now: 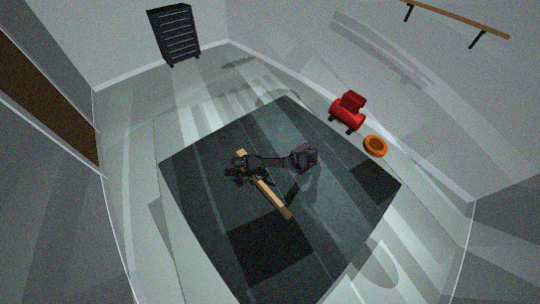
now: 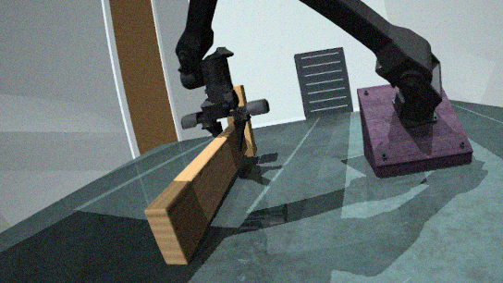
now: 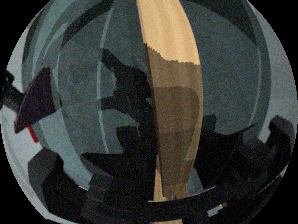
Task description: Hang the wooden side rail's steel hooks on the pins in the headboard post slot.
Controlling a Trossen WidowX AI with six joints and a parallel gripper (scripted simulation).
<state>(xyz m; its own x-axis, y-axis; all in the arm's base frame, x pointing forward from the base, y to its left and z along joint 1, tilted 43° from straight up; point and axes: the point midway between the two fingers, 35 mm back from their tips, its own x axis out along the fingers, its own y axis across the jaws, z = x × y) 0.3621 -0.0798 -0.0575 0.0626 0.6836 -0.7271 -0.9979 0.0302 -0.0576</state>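
The headboard post lies 110 mm to the right of my gripper tip and 50 mm above it.
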